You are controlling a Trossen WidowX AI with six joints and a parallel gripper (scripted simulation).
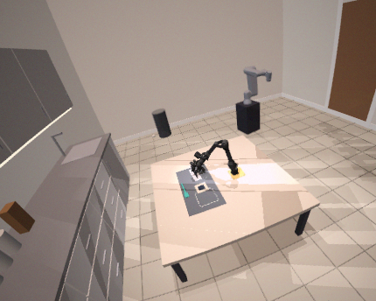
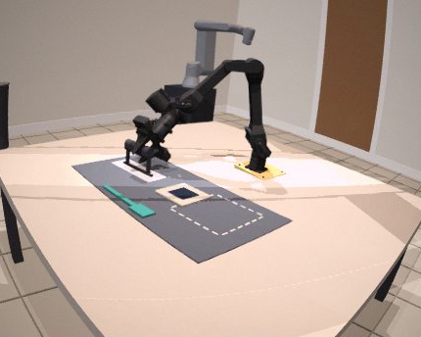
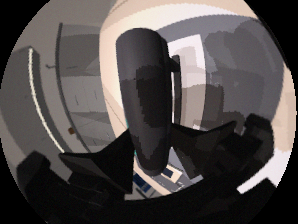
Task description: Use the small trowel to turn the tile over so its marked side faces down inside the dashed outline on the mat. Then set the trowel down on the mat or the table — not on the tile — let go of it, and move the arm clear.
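The dark grey mat is 16 cm to the left of my gripper tip, 7 cm below it and 3 cm ahead of it. From my gripper tip the other things lie so: tile (21 cm to the left, 4 cm below, 1 cm ahead); flat green tool (17 cm ahead, 15 cm to the left, 4 cm below).
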